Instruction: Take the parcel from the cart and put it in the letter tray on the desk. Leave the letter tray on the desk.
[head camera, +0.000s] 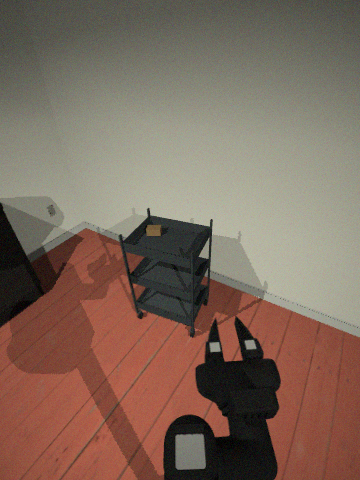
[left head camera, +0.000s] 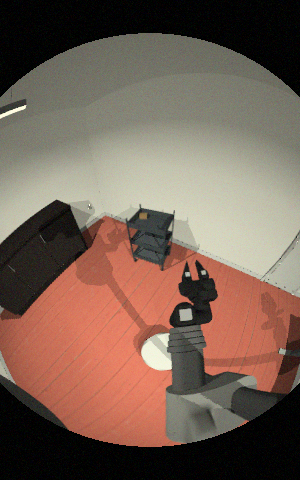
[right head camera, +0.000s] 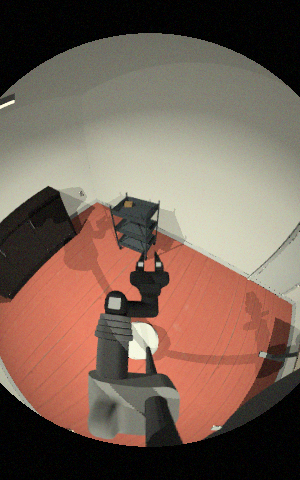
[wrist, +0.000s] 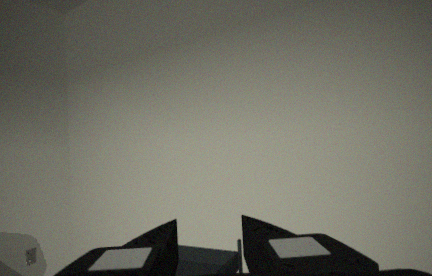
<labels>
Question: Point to my gripper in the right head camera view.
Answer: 148, 251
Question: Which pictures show my gripper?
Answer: The head camera view, the left head camera view, the right head camera view and the wrist view: all of them.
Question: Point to my gripper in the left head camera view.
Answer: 190, 261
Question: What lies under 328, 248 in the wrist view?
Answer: My gripper.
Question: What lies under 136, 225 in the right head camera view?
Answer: A dark grey cart.
</labels>
